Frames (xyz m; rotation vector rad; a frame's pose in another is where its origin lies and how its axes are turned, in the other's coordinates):
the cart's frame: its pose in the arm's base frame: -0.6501 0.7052 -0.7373 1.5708 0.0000 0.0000
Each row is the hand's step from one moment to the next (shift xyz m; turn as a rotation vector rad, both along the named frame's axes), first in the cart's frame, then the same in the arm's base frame.
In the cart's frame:
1: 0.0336 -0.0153 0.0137 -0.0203 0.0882 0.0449
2: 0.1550 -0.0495 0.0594 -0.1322 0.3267 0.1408
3: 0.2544 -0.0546 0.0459 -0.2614 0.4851 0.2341
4: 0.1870 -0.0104 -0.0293 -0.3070 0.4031 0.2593
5: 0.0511 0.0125 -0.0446 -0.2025 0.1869 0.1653
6: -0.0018 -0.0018 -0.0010 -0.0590 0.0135 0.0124
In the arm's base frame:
1: 0.0336 -0.0137 -0.0153 -0.0203 -0.0449 0.0882
2: 0.1550 -0.0594 -0.0495 -0.1322 -0.1408 0.3267
3: 0.2544 -0.0459 -0.0546 -0.2614 -0.2341 0.4851
4: 0.1870 0.0293 -0.0104 -0.3070 -0.2593 0.4031
5: 0.0511 0.0446 0.0125 -0.2025 -0.1653 0.1869
6: -0.0018 0.0010 -0.0018 -0.0590 -0.0124 0.0135

